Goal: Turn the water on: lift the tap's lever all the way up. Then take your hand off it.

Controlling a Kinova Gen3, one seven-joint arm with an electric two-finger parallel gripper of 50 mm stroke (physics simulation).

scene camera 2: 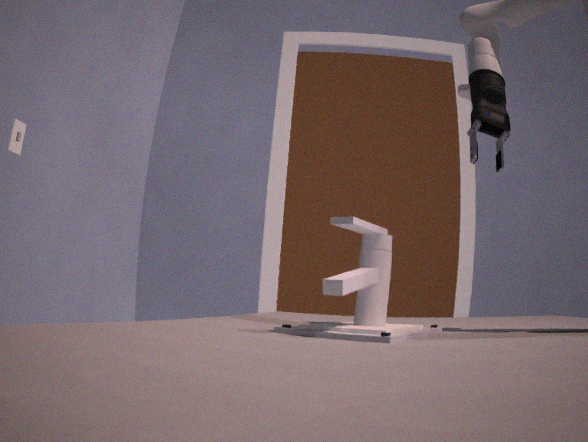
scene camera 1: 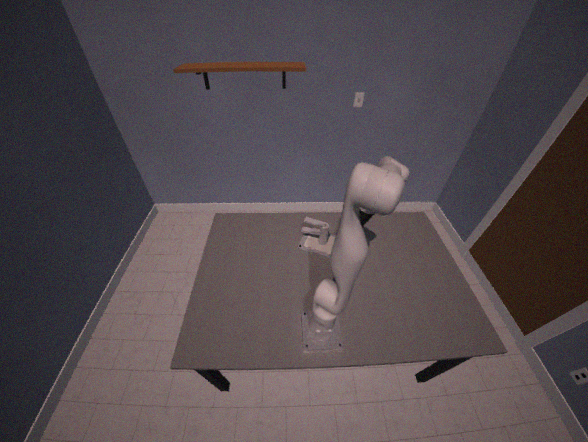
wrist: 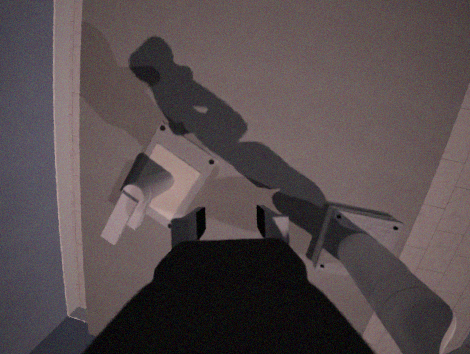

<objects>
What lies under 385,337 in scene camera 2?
A base plate.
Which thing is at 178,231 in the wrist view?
My gripper.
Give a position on a flat lever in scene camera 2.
374,237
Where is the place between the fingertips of my gripper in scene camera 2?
487,165
</objects>
